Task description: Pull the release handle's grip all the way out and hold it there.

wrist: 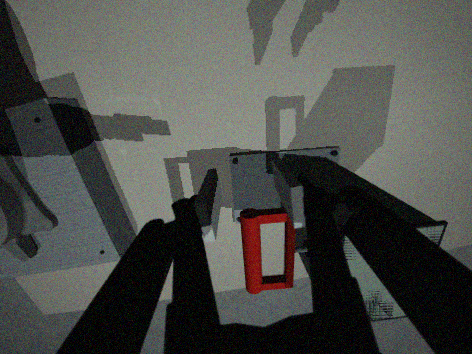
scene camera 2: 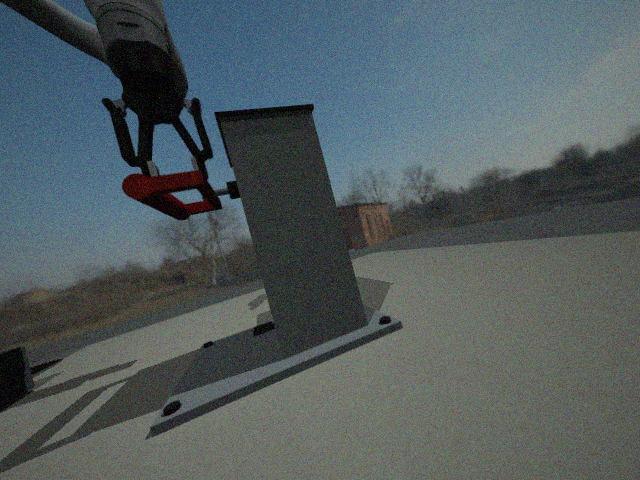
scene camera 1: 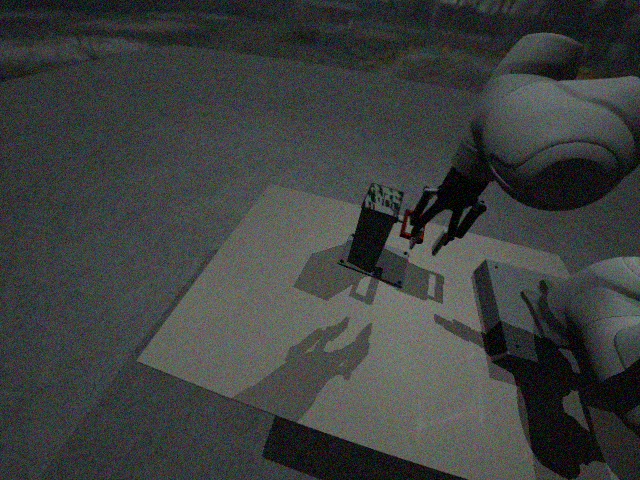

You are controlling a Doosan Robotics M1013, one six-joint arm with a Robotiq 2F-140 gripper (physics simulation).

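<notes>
The release handle's red grip (scene camera 1: 404,227) (scene camera 2: 165,181) (wrist: 252,255) is a rectangular loop with a thick outer bar. A short thin rod (scene camera 2: 222,191) joins it to the side of an upright dark grey post (scene camera 1: 369,240) (scene camera 2: 294,222). My gripper (scene camera 1: 424,248) (scene camera 2: 174,167) (wrist: 245,177) is partly open and points down at the grip. In the wrist view the grip shows between the two fingers, apart from both. In the second scene view the fingertips are at the level of the thick bar and partly hidden behind it. Their exact depth along the grip is hard to tell.
The post stands on a bolted base plate (scene camera 1: 395,263) (scene camera 2: 268,372) (wrist: 252,185) on a pale board (scene camera 1: 206,330). A long grey box (scene camera 1: 509,299) (wrist: 75,200) lies to the side, near the arm's lower part. The post is close beside one finger. Shadows of gripper and handle fall on the board.
</notes>
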